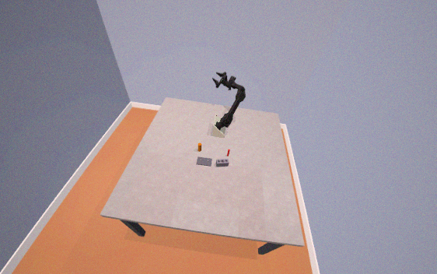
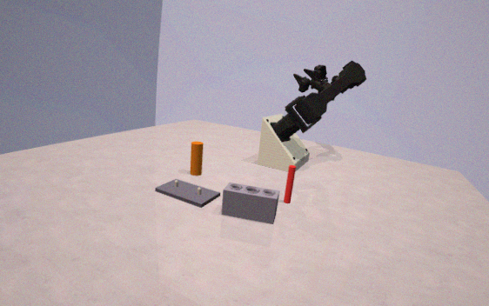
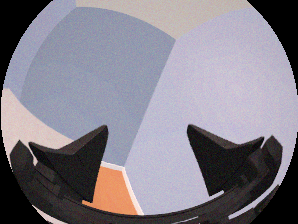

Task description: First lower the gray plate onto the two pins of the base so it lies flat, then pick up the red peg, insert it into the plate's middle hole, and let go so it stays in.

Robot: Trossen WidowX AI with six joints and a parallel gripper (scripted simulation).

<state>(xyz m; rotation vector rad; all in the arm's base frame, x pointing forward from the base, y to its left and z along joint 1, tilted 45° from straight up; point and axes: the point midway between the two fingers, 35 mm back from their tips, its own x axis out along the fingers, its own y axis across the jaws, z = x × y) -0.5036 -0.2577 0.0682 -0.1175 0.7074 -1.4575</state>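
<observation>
Right now my gripper tip is 85 cm short of the gray plate, 27 cm to the right of it and 27 cm above it. Round my gripper tip: orange cylinder 76 cm ahead, 6 cm to the left, 26 cm below; red peg 75 cm ahead, 30 cm to the left, 26 cm below; dark base 87 cm ahead, 13 cm to the left, 30 cm below.
</observation>
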